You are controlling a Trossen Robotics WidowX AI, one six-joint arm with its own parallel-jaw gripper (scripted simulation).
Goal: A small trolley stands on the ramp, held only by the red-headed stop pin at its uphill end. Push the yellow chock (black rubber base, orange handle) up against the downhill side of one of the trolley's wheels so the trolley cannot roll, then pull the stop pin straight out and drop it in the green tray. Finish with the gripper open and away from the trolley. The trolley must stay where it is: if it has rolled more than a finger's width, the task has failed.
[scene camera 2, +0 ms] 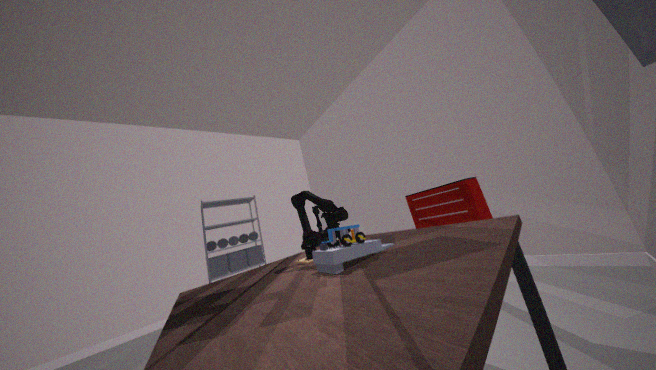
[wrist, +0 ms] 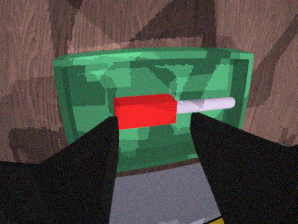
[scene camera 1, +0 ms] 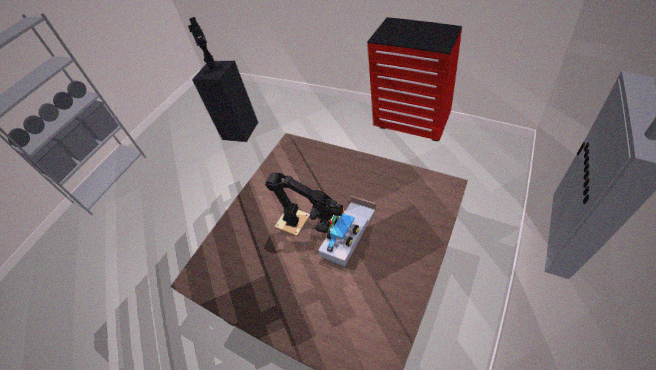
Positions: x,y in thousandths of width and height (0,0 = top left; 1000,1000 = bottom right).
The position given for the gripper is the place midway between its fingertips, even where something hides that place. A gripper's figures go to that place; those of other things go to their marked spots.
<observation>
The gripper (wrist: 518,547) is 0.10 m from the lens. A stop pin (wrist: 445,502) is 0.10 m from the lens.
</observation>
